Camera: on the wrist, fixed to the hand. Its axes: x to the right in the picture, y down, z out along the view.
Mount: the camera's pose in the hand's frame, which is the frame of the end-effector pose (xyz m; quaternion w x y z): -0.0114 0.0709 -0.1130 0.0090 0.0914 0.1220 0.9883
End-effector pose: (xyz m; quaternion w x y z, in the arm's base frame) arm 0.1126 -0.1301 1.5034 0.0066 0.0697 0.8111 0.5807
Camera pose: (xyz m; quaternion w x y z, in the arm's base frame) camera 0.1210 -0.2154 1.6062 0.6792 -0.7320 0.0077 0.0539
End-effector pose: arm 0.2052 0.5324 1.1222 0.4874 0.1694 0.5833 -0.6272
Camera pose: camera 0.2277 0.6495 1.0613 0.5376 0.6991 -0.1600 0.4434
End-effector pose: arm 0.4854 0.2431 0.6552 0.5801 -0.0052 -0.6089 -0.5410
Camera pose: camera 0.6133 0.2044 0.6642 0.6146 -0.4828 0.0210 0.6235
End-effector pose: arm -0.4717 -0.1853 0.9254 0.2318 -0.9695 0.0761 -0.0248
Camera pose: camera -0.5020 -0.2963 0.9938 0.1059 0.0907 0.9848 0.1036
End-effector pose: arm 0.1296 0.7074 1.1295 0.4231 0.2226 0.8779 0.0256
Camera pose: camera 0.0767 0.7827 1.2268 0.1489 -0.9052 0.1581 -0.3653
